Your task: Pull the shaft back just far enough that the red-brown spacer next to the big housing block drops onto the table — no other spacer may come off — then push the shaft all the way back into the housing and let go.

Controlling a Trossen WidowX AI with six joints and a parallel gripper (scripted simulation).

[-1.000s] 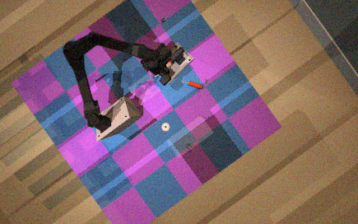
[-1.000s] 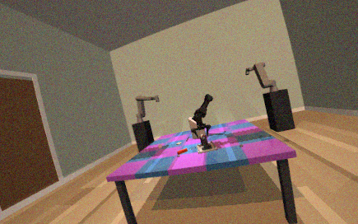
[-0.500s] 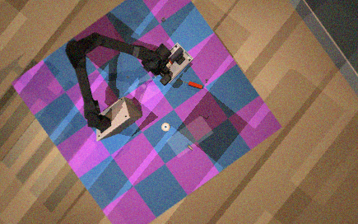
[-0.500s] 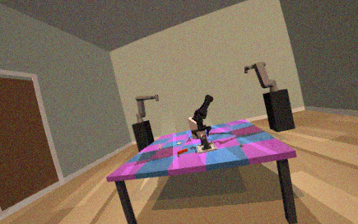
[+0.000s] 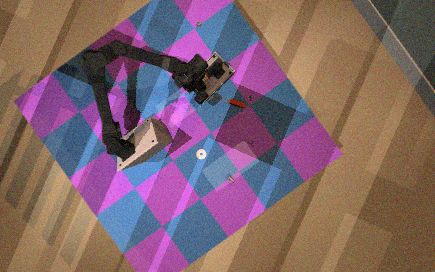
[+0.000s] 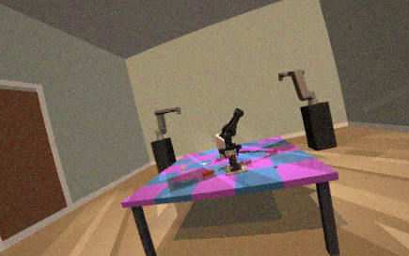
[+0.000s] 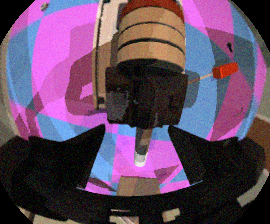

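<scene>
My gripper tip is 5 cm short of the thin grey shaft and 3 cm below it. From my gripper tip the other things lie so: tan cylinder (7 cm ahead, 1 cm to the left, 3 cm above); then red-handled tool (12 cm ahead, 15 cm to the right, 4 cm below).
</scene>
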